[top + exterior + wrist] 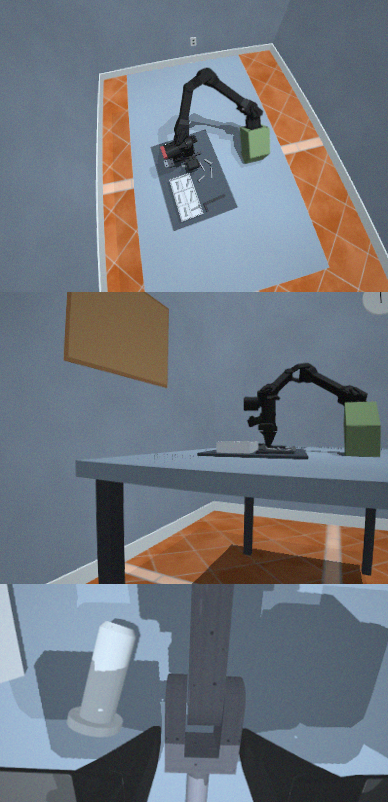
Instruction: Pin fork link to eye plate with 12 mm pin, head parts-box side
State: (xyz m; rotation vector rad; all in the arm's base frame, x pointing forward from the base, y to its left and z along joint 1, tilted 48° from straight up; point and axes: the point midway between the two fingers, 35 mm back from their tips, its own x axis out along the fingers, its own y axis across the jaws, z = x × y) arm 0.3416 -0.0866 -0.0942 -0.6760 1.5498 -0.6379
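My hand is 40 mm short of the eye plate and 30 mm above it. The rest, counted from my hand: thick headed pin: 50 mm to the left, 30 mm below, 30 mm ahead; then dark mat: 100 mm to the left, 40 mm below, 20 mm ahead; then thin headed pin: 70 mm to the left, 50 mm behind, 30 mm below.
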